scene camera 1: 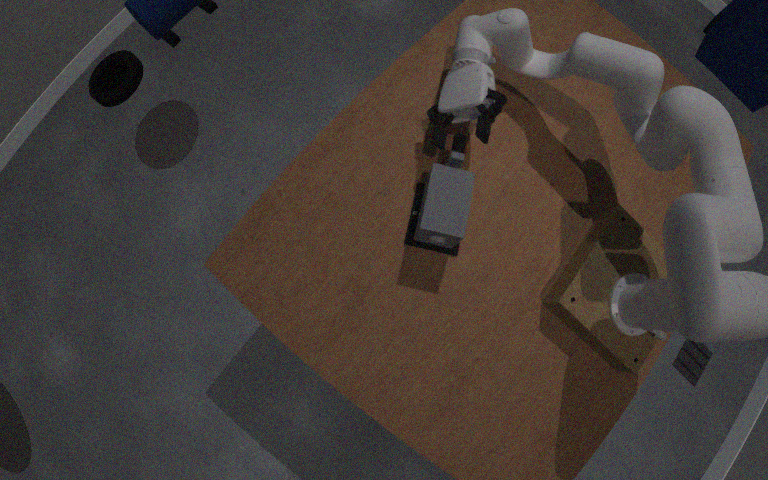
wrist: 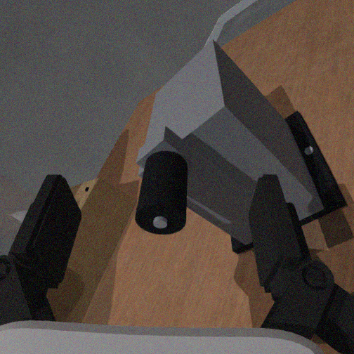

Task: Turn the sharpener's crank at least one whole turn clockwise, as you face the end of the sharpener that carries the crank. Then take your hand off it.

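Places are measured from the arm's base along level axes (x up, y ahead, z left), in metres.
Where they show: gripper, fingertip midpoint: (scene camera 1: 458, 143); arm's base, origin of the base link: (scene camera 1: 633, 304).
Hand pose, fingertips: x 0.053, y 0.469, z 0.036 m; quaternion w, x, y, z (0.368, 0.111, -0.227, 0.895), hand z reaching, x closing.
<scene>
Things, the pixels of their centre, and the offset from my fingertips. "spot": a spot on its surface instead. Level surfaces: height alone.
- sharpener, surface spot: (scene camera 1: 447, 200) spot: dz +0.091, dx -0.007, dy -0.050 m
- black base, surface spot: (scene camera 1: 413, 212) spot: dz +0.116, dx -0.125, dy -0.011 m
- black cylindrical handle, surface spot: (scene camera 1: 459, 142) spot: dz +0.003, dx +0.010, dy -0.001 m
- wooden table, its level: dx -0.134 m
The sharpener (scene camera 1: 447, 200) (wrist: 190, 100) is a grey box on a black base (scene camera 1: 413, 212) (wrist: 317, 165) on the wooden table. Its crank is at the end that faces the gripper, with a grey arm (scene camera 1: 456, 157) (wrist: 162, 144) and a black cylindrical handle (scene camera 1: 459, 142) (wrist: 162, 192) that points toward the gripper. My gripper (scene camera 1: 459, 144) (wrist: 161, 194) is open, with its two black fingers wide apart. In the wrist view the handle shows between the fingers, with space on both sides, nearer the left finger. No finger touches it visibly. The exact depth is hard to tell.
The robot arm (scene camera 1: 614, 59) reaches around the right and back of the wooden table (scene camera 1: 339, 271) from its base on a yellowish plate (scene camera 1: 586, 316). Dark arm shadows cross the table. Blue chairs (scene camera 1: 158, 14) (scene camera 1: 736, 56) and a dark round object (scene camera 1: 116, 78) are beyond the table.
</scene>
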